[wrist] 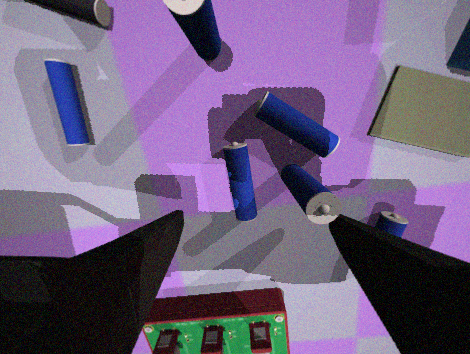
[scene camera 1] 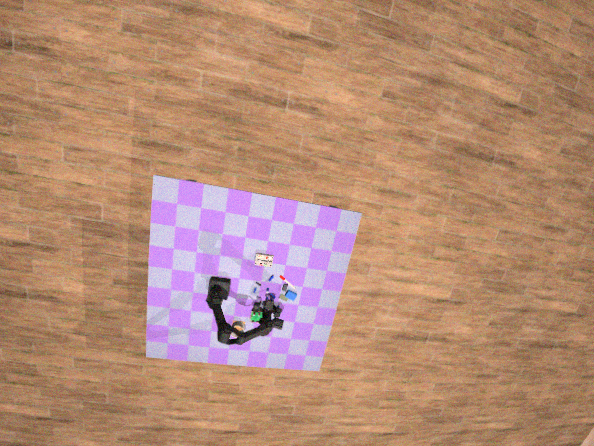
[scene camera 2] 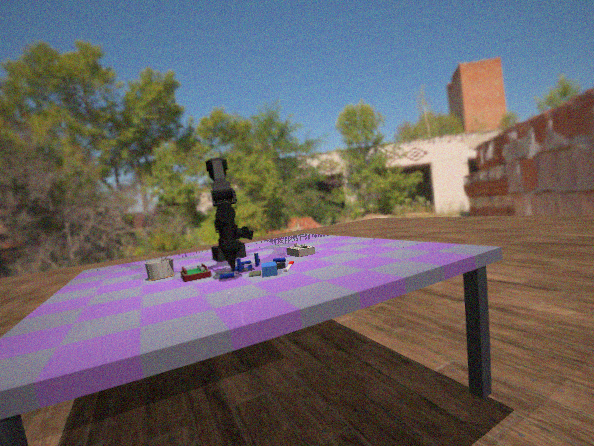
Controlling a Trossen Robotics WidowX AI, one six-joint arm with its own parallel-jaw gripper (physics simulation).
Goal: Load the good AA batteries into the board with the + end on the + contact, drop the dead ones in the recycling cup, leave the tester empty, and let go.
my gripper: open, holds nothing
an olive block: on the table
